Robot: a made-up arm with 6 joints.
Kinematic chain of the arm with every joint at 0, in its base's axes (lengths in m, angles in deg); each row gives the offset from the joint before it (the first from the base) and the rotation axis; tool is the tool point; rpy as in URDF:
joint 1: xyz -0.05 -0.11 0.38 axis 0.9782 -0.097 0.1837
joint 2: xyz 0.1 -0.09 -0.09 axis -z
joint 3: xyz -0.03 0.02 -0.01 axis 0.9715 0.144 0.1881
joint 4: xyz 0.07 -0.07 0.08 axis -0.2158 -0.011 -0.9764
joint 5: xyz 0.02 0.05 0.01 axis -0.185 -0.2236 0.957
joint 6: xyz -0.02 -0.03 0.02 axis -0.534 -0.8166 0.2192
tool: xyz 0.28 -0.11 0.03 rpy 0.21 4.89 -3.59
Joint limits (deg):
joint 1: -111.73..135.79
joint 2: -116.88..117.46
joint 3: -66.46..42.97
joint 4: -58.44..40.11
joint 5: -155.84..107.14
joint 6: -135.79..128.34
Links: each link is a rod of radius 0.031 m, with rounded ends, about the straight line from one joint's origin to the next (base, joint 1, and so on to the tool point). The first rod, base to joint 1, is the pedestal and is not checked.
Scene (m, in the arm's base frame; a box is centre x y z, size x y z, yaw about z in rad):
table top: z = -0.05
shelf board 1: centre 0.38 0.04 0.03 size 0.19 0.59 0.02 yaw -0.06
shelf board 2: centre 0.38 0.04 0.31 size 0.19 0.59 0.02 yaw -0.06
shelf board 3: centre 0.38 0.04 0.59 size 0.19 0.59 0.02 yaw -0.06
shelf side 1: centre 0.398 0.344 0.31 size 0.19 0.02 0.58 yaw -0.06
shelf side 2: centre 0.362 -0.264 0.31 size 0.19 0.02 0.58 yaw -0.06
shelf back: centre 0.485 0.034 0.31 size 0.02 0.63 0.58 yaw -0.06
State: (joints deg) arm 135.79 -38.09 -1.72 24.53 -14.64 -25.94
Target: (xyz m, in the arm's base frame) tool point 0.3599 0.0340 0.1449
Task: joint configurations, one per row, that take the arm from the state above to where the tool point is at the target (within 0.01 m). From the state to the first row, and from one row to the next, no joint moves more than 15 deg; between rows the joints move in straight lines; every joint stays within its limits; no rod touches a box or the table.
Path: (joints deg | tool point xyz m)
1: 135.79 -40.29 -4.00 28.40 -20.23 -39.35 | 0.3108 0.1396 0.4466
2: 135.79 -42.49 -6.28 32.26 -25.81 -52.77 | 0.2461 0.1764 0.4567
3: 135.79 -44.69 -8.56 36.13 -31.40 -66.18 | 0.1782 0.1918 0.4796
4: 132.82 -36.00 -15.61 37.46 -33.36 -52.08 | 0.2227 0.1825 0.3627
5: 129.85 -27.32 -22.65 38.78 -35.32 -37.98 | 0.2266 0.1329 0.2410
6: 126.88 -18.64 -29.69 40.11 -37.29 -23.88 | 0.1947 0.0439 0.1449
7: 119.73 -15.71 -17.04 40.11 -27.36 -18.67 | 0.2542 0.0339 0.1349
8: 112.58 -12.77 -4.38 40.11 -17.43 -13.46 | 0.3106 0.0319 0.1361
9: 105.42 -9.84 8.27 40.11 -7.51 -8.25 | 0.3599 0.0339 0.1449

